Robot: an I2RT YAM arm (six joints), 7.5 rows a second.
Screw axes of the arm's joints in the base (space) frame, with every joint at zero. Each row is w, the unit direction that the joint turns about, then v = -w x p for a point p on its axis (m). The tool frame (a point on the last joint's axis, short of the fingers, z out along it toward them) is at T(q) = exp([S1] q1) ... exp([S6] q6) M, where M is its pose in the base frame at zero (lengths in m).
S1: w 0 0 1 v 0 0 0
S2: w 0 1 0 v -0.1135 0 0.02
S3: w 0 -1 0 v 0.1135 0 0.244
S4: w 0 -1 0 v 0.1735 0 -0.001
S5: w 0 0 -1 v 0 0.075 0
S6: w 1 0 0 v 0 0.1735 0
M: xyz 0.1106 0 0.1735 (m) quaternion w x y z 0.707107 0 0.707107 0
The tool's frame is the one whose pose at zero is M.
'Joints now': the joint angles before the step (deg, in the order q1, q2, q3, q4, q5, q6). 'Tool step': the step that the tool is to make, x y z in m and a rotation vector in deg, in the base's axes. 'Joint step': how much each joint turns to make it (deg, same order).
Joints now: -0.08 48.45 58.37 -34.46 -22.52 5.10
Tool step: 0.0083 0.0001 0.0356 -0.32 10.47 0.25
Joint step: 0.03 8.89 16.07 -17.82 -0.03 -0.43
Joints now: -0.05 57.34 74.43 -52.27 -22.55 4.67
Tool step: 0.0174 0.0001 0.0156 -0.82 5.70 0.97
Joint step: -0.01 7.38 9.58 -8.42 -0.26 -1.36
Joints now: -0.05 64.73 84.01 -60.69 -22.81 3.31
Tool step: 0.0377 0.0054 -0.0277 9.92 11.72 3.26
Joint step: 0.07 8.09 -0.01 -1.27 -9.35 5.15
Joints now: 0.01 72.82 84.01 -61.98 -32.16 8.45
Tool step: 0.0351 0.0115 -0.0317 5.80 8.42 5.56
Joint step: 1.67 8.13 -0.10 0.05 -7.08 0.27
